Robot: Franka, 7 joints.
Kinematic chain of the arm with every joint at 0, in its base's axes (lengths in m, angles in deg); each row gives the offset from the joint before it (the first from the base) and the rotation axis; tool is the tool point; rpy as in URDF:
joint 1: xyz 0 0 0.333 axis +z
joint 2: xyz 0 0 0 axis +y
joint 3: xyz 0 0 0.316 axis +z
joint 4: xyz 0.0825 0 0 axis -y
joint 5: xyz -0.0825 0 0.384 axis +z
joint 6: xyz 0 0 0 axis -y
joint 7: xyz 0.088 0 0 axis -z
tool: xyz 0 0 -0.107 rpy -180 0 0
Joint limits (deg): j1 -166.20..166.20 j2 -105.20..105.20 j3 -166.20..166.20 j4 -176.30..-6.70 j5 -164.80..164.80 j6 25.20..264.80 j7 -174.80..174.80
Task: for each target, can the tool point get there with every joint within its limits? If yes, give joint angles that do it. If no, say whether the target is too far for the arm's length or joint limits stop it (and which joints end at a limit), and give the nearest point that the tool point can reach.
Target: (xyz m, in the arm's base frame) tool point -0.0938 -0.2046 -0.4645
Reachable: no: joint limits stop it (at a limit: joint 2) | nearest point -0.0978 -0.2134 -0.3585 | short by 0.106 m
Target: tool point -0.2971 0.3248 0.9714
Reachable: yes | joints -92.53 -33.91 -89.53 -31.50 -128.47 201.96 53.35
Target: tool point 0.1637 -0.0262 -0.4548
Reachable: no: joint limits stop it (at a limit: joint 2) | nearest point 0.1828 -0.0293 -0.3516 | short by 0.105 m
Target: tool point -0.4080 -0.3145 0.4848
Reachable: yes | joints 114.20 -49.18 70.14 -119.37 -88.22 219.07 -91.26
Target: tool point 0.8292 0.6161 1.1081
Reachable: no: too far | nearest point 0.5508 0.4093 0.8479 | short by 0.434 m
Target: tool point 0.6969 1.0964 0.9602
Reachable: no: too far | nearest point 0.4144 0.6520 0.7060 | short by 0.585 m
